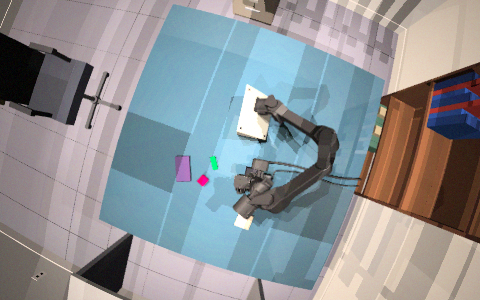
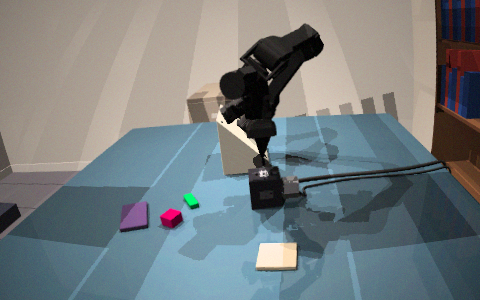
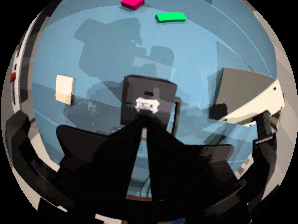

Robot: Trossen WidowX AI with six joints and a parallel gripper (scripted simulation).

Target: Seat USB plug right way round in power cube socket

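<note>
Now: gripper tip 6 cm above the socket. Also, from my gripper tip: green block (2 cm behind, 19 cm to the right, 12 cm below); then USB plug (2 cm below); then cream tile (24 cm ahead, 1 cm to the left, 12 cm below).
</note>
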